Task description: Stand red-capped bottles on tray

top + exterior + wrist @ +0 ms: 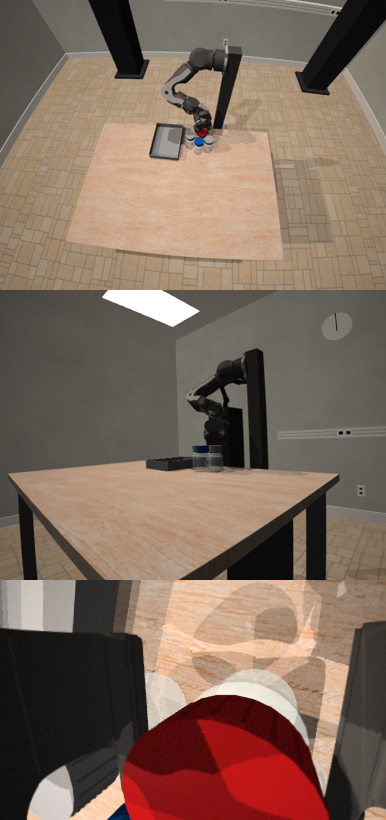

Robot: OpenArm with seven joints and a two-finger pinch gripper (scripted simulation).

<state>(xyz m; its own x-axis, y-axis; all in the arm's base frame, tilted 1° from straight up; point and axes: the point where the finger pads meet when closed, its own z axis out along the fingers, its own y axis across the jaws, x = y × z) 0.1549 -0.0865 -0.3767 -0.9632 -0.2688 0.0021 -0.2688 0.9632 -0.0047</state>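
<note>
Now: the red-capped bottle 20 mm ahead of my hand and 50 mm below it. From my hand the other things lie so: blue-capped bottle (80 mm ahead, 10 mm to the right, 50 mm below); dark grey tray (50 mm ahead, 220 mm to the right, 80 mm below).
</note>
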